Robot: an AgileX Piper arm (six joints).
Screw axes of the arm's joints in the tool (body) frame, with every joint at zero. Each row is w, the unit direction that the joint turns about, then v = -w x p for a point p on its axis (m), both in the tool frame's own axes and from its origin. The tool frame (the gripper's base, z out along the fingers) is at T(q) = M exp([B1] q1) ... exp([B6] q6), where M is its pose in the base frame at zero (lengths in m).
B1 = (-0.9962, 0, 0.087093, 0, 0.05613, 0)
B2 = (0, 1, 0, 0.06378, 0, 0.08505)
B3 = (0, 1, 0, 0.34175, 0, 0.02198)
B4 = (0, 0, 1, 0, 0, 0)
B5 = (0, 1, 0, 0.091, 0, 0)
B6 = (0, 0, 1, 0, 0, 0)
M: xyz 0.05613 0 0.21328 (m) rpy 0 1.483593 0 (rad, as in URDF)
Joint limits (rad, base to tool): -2.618..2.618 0..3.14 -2.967..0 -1.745..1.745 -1.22..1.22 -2.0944..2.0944
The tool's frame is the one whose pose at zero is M.
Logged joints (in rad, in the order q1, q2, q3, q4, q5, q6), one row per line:
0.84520 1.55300 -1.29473 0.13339 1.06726 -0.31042
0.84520 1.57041 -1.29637 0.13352 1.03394 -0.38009
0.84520 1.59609 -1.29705 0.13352 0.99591 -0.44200
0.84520 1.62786 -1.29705 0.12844 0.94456 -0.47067
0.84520 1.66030 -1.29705 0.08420 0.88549 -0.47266
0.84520 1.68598 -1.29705 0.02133 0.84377 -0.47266
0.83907 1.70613 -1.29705 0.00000 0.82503 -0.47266
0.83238 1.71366 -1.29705 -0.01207 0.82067 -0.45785
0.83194 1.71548 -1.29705 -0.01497 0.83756 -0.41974
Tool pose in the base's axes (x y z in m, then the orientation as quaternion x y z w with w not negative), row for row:
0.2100 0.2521 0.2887 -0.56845 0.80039 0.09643 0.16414
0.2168 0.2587 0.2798 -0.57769 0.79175 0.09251 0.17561
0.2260 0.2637 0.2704 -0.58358 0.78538 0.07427 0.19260
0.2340 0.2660 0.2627 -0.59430 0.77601 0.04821 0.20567
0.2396 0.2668 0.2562 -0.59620 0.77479 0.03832 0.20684
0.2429 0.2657 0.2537 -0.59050 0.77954 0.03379 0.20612
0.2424 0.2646 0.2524 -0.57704 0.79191 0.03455 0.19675
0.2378 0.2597 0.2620 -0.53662 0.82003 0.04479 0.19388
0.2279 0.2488 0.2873 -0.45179 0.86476 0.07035 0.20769
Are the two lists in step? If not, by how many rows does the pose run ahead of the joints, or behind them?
The pose runs 2 rows ahead of the joints: the pose in row i belongs to the joints in row i + 2.
